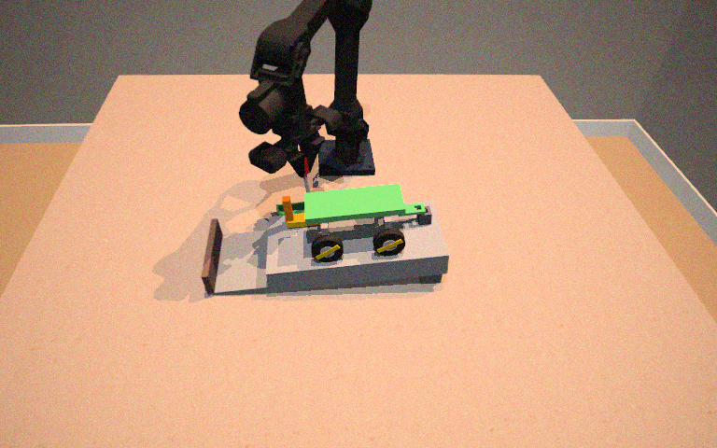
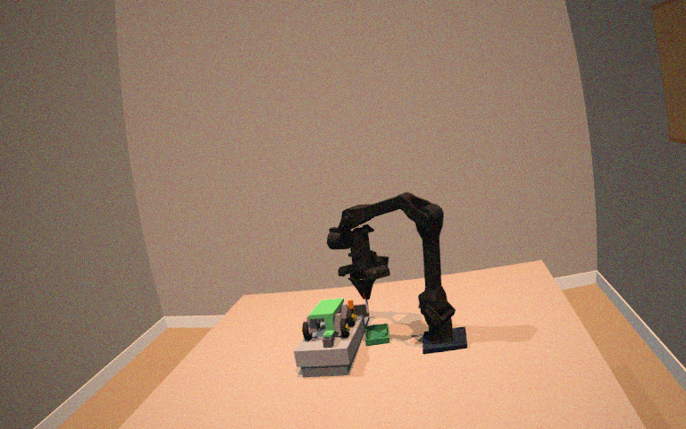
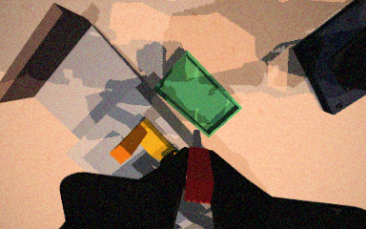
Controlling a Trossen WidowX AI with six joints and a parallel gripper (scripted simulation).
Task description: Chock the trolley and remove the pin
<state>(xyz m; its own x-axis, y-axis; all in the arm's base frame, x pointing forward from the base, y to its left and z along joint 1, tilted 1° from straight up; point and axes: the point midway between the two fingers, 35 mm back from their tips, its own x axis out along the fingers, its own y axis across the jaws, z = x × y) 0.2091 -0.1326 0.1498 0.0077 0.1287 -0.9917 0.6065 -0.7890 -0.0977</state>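
Right now the green tray is 14 cm below my gripper tip and 2 cm behind it. Round my gripper tip: trolley: 11 cm ahead, 8 cm to the left, 2 cm below; red-headed stop pin: right at my gripper tip; yellow chock: 6 cm ahead, 5 cm below, 2 cm to the right.
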